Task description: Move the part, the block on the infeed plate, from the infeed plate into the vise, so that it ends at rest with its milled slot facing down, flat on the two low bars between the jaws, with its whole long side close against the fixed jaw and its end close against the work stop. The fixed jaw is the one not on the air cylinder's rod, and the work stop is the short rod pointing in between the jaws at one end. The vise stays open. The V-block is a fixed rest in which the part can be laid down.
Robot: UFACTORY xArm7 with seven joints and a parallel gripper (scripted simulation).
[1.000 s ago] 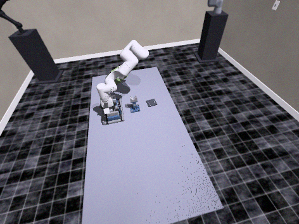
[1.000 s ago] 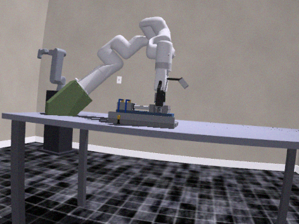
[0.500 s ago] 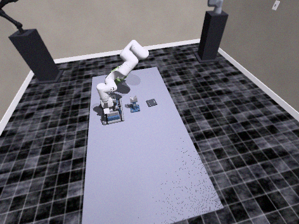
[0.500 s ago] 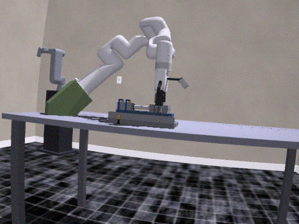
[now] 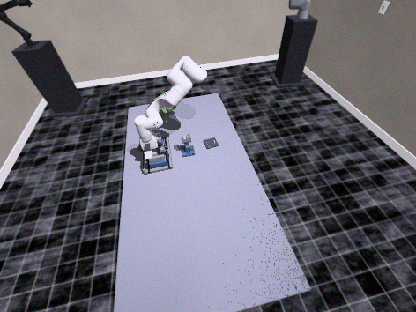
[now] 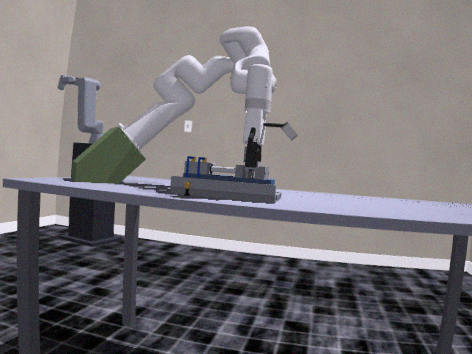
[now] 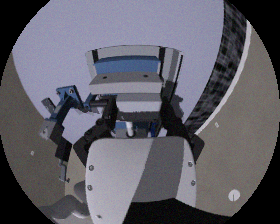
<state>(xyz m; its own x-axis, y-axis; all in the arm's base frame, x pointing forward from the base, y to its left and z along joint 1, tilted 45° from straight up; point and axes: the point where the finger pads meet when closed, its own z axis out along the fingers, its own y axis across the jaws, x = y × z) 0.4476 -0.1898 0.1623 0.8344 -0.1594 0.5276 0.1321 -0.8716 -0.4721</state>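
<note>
The part is 2 cm below my hand. The rest, counted from my hand: air cylinder 17 cm behind, 1 cm to the right, 3 cm below; blue vise bed 7 cm behind, 1 cm to the left, 7 cm below.
</note>
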